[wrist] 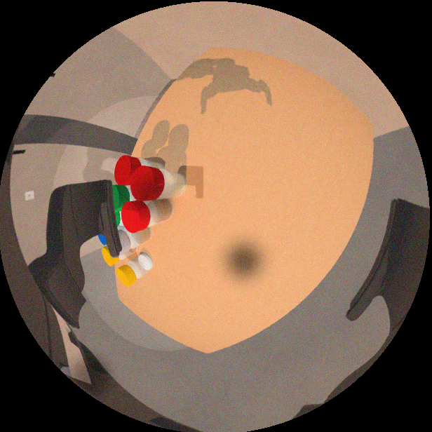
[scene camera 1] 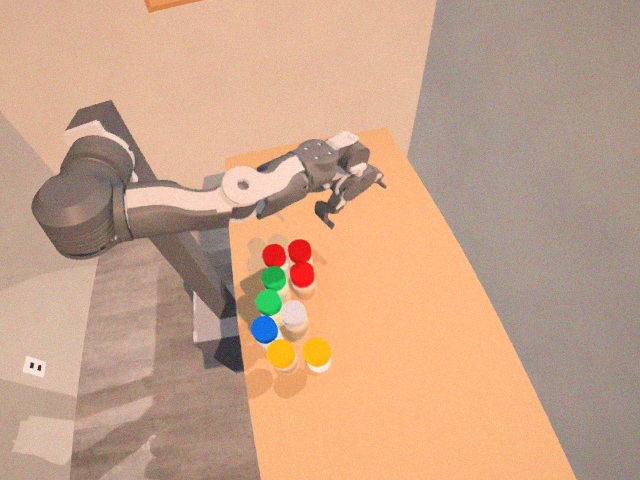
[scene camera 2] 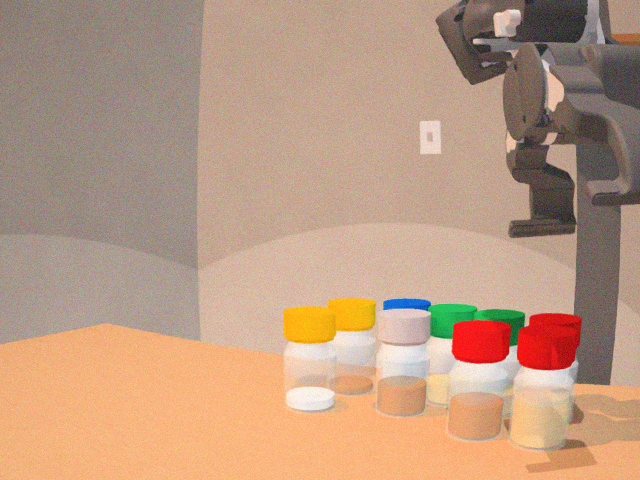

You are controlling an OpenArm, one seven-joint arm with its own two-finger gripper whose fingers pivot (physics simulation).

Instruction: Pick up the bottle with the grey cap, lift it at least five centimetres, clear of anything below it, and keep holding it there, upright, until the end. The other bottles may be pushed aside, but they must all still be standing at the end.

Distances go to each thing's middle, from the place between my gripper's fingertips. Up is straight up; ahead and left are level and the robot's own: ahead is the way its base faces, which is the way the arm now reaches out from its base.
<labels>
My hand is 14 cm past the red-capped bottle [scene camera 2: 478, 380], 10 cm to the left of it and 15 cm above it.
</labels>
